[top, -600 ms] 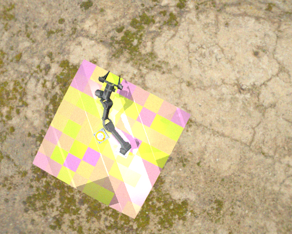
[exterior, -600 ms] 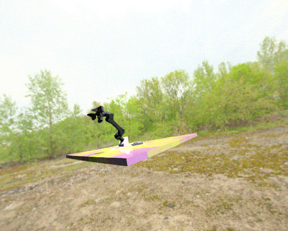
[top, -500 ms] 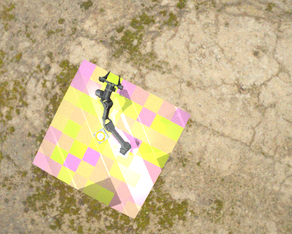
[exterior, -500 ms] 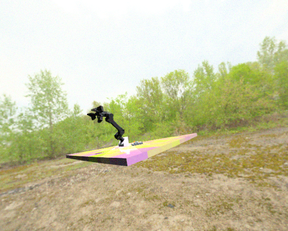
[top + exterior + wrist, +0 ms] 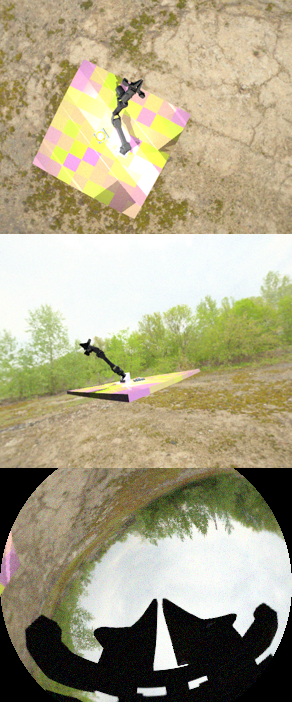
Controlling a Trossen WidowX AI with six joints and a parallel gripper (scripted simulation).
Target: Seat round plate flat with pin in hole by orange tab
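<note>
Now: gripper tip 140 mm short of the grey base, 620 mm to the right of it and 460 mm above it.
</note>
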